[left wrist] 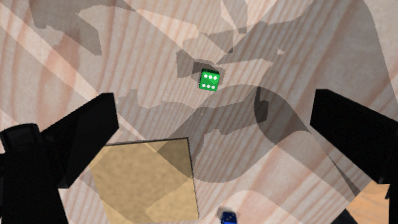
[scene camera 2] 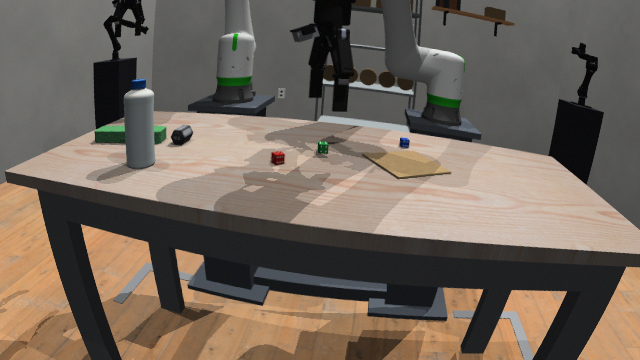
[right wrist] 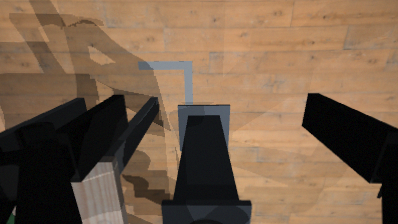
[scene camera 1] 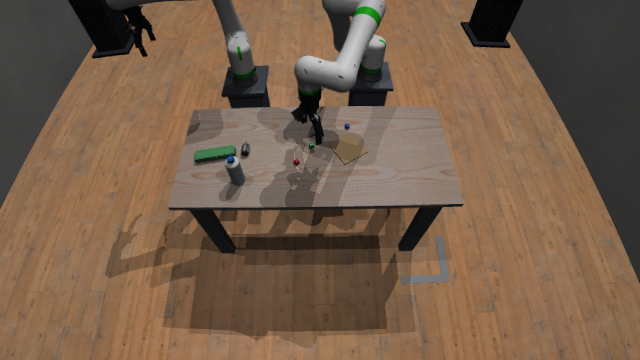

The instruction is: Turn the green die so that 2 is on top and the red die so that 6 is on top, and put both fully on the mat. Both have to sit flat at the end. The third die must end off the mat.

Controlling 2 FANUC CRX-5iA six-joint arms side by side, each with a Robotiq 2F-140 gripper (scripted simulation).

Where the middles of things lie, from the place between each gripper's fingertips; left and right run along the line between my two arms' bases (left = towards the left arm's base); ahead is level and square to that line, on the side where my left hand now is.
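Tan mat [scene camera 2: 405, 164] 105 cm to the left of my right hand, 57 cm ahead, 27 cm below. Bottle [scene camera 2: 139, 102]: my right hand 72 cm short of it, 52 cm to the right, 19 cm above.
Bottle from my left hand: 35 cm to the right, 17 cm ahead, 3 cm below. Left gripper [scene camera 2: 326, 103] in my sight, 2 cm short of the tan mat, 18 cm to the right of it, 11 cm above.
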